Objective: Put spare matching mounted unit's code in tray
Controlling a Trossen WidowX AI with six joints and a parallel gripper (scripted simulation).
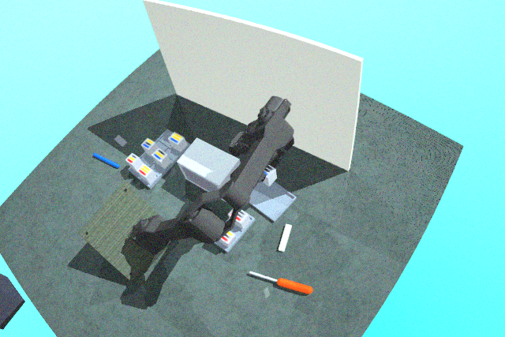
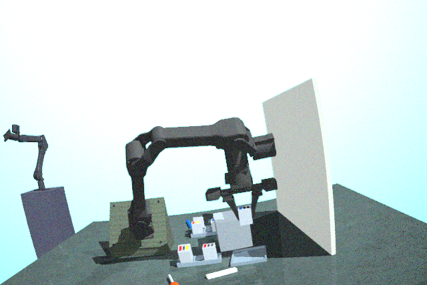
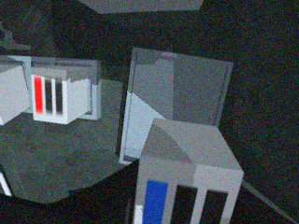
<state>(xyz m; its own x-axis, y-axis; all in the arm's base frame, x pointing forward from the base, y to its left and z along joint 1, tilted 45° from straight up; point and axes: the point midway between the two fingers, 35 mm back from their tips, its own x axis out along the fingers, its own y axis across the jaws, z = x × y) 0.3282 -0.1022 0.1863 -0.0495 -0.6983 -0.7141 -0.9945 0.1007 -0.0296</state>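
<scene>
My gripper tip is 10 mm past the tray and 120 mm above it. Round my gripper tip: spare: 20 mm above; then white panel: 190 mm ahead, 190 mm to the left, 110 mm above; then mounted unit: 40 mm behind, 190 mm to the left, 70 mm below.
</scene>
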